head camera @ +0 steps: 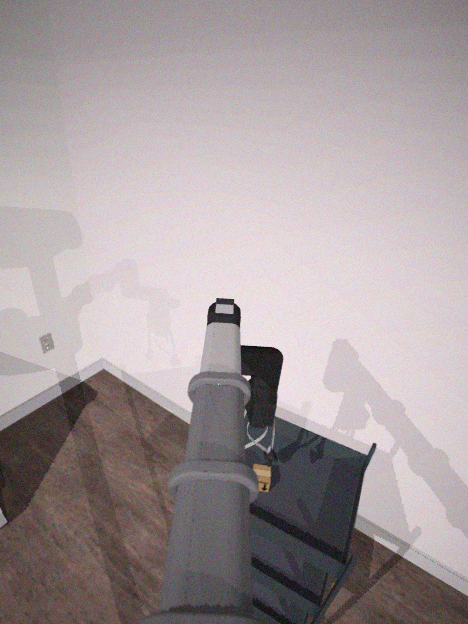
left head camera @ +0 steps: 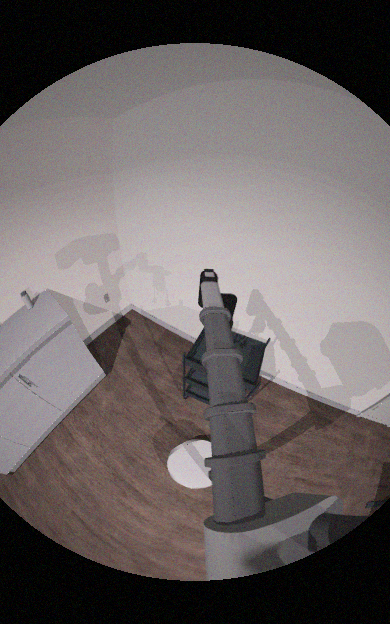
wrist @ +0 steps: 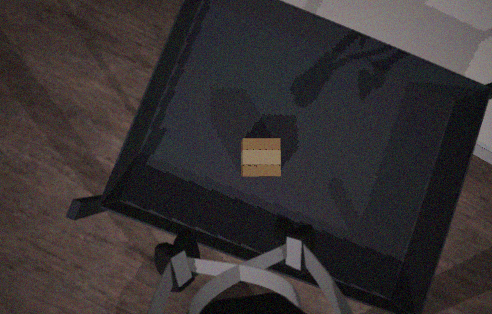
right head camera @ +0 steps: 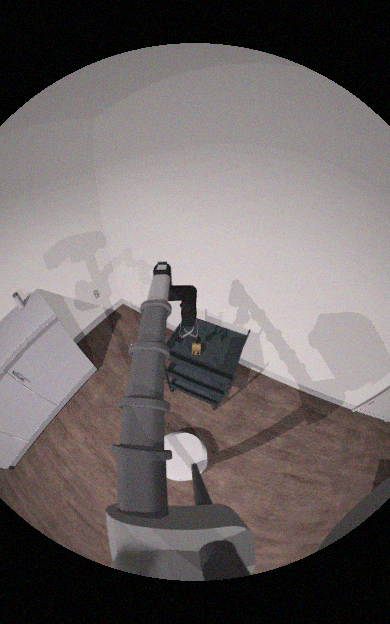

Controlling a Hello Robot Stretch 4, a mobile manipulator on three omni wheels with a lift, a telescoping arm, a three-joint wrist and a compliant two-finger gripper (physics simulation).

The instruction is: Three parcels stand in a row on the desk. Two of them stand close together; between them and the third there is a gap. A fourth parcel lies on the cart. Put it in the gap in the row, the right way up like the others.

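Places are measured from the robot's base along level axes (x left, y back, z up), in centimetres.
Pixels of known places: gripper, fingertip midpoint: (head camera: 251,462) (wrist: 235,242) (right head camera: 188,342); robot's base at its link origin: (left head camera: 194,462) (right head camera: 180,454).
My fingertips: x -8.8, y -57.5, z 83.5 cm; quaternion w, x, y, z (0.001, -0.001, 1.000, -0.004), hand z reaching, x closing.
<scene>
For each thing: its top centre in the pictures, then the offset to it from my fingertips. "pt": a spot on its surface instead.
- fourth parcel at its top centre: (wrist: 261,157) (head camera: 261,472) (right head camera: 195,346) dx -4.7, dy -7.2, dz -15.0 cm
- white cabinet at a spot on its surface: (left head camera: 55,370) pt dx +112.3, dy +8.0, dz -27.9 cm
The fourth parcel (head camera: 261,477) (right head camera: 196,349) (wrist: 261,157), a small tan box with a pale tape band, sits on the top tray of the dark cart (head camera: 322,488) (left head camera: 255,352) (right head camera: 225,352) (wrist: 330,160). In the head camera view a black arrow on its near side points down. My gripper (head camera: 258,452) (right head camera: 188,338) (wrist: 235,242) is open and empty. It hangs above the cart, apart from the parcel; in the wrist view the fingers are below the parcel, near the tray's edge. My arm hides one fingertip in the head camera view. The desk and the row of three parcels do not show.
The cart has raised edges, corner posts and lower shelves, and stands close to the wall (head camera: 302,226). A white cabinet (left head camera: 55,370) (right head camera: 45,375) stands at the left. A round white disc (left head camera: 185,475) (right head camera: 182,470) lies in front of the cart, partly behind my arm.
</scene>
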